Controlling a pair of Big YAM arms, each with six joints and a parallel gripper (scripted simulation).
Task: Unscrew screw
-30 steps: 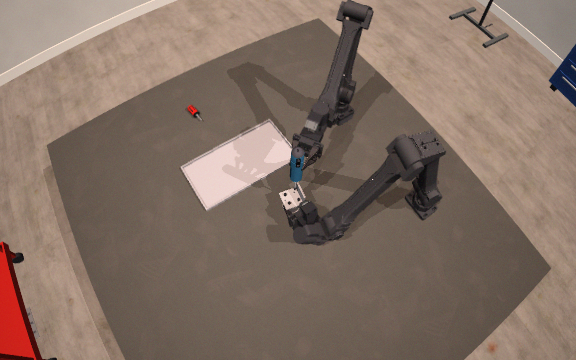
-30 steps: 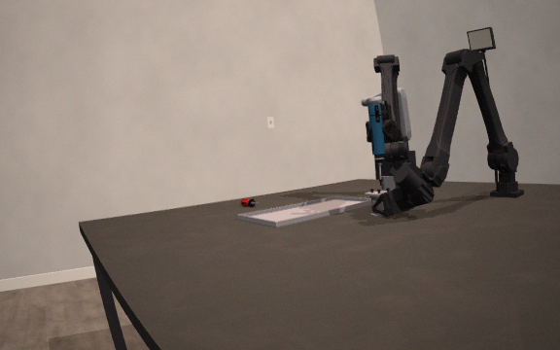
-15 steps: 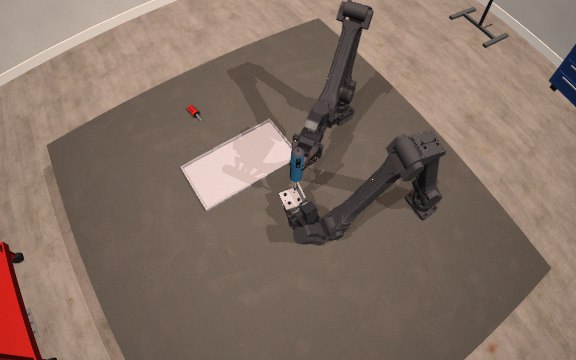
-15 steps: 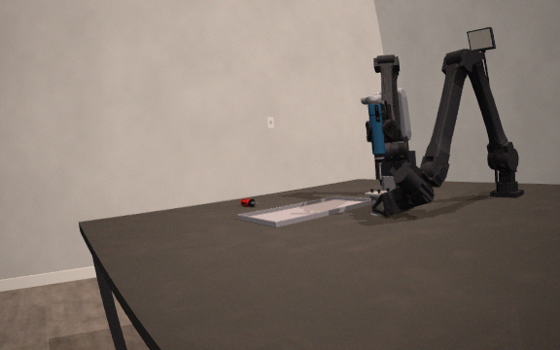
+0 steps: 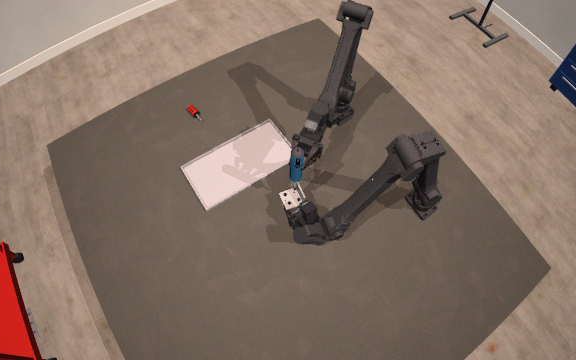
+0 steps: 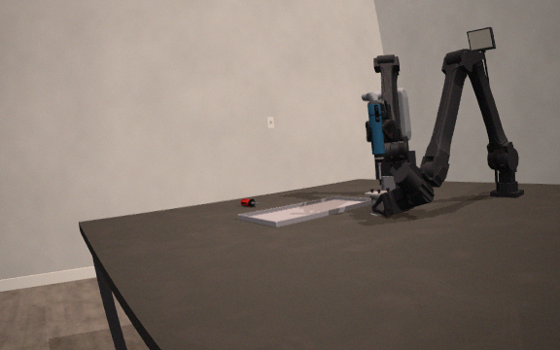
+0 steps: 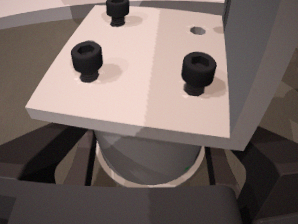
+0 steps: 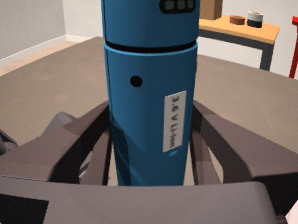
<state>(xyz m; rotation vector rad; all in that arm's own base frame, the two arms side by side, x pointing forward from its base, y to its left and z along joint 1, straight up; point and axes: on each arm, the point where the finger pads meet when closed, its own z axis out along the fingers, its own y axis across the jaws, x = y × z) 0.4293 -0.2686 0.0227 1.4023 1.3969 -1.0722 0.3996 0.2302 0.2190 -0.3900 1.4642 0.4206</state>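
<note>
The white bracket plate is 50 mm above my left hand. From my left hand the other things lie so: red tool 90 mm ahead, 580 mm to the right, 10 mm below; then flat white tray 60 mm ahead, 260 mm to the right, 20 mm below.
</note>
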